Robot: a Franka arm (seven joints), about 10 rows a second.
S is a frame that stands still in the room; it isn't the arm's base.
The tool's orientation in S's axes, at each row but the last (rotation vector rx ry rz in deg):
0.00, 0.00, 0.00
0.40, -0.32, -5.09
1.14, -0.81, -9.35
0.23, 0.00, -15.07
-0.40, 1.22, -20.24
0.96, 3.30, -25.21
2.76, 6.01, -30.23
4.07, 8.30, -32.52
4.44, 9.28, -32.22
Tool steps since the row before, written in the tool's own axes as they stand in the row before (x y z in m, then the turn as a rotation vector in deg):
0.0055, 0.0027, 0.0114, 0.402, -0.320, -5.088
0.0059, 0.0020, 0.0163, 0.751, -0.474, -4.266
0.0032, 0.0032, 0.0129, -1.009, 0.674, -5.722
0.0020, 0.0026, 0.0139, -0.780, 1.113, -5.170
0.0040, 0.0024, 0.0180, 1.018, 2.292, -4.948
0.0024, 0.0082, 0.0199, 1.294, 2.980, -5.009
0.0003, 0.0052, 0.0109, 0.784, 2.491, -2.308
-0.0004, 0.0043, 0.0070, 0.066, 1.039, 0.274
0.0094, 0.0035, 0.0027, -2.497, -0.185, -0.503
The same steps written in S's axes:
0.0055, 0.0027, 0.0114, 0.402, -0.320, -5.088
0.0060, 0.0014, 0.0163, 0.731, -0.510, -4.265
0.0035, 0.0024, 0.0130, -0.796, 0.936, -5.719
0.0026, 0.0019, 0.0139, -0.461, 1.298, -5.165
0.0050, 0.0009, 0.0179, 1.638, 1.783, -4.991
0.0067, 0.0058, 0.0198, 2.178, 2.289, -5.066
0.0038, 0.0035, 0.0109, 1.729, 1.926, -2.334
0.0028, 0.0031, 0.0071, 0.648, 0.810, 0.288
0.0101, -0.0023, 0.0011, -2.247, 1.212, -0.066

